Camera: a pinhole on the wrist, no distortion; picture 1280 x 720 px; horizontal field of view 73.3 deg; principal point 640.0 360.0 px. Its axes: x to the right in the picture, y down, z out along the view. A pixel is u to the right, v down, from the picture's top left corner.
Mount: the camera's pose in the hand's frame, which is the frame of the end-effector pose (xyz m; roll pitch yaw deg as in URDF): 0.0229 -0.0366 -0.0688 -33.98 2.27 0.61
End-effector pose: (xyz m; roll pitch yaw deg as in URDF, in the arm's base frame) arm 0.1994 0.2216 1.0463 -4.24 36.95 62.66
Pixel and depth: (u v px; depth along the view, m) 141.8 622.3 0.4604
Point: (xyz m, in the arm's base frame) -0.1388 0.3331 1.3632
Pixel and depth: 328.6 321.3 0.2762
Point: 0.1133 0.3139 1.2178
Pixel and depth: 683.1 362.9 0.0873
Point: 0.1996 0.2497 1.0303
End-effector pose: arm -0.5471 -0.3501 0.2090 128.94 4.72 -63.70
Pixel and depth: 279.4 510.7 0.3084
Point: -0.8035 -0.3695 0.2549
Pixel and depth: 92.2 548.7 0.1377
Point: -0.6319 -0.3259 0.2441
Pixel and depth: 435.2 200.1 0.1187
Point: -0.5847 -0.3654 0.1909
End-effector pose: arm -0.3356 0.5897 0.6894 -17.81 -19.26 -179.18
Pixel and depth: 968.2 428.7 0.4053
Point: -0.4542 0.3056 0.9063
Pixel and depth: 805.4 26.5 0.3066
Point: -0.3479 0.4781 0.9337
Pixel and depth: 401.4 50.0 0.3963
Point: -0.1641 0.4247 0.9557
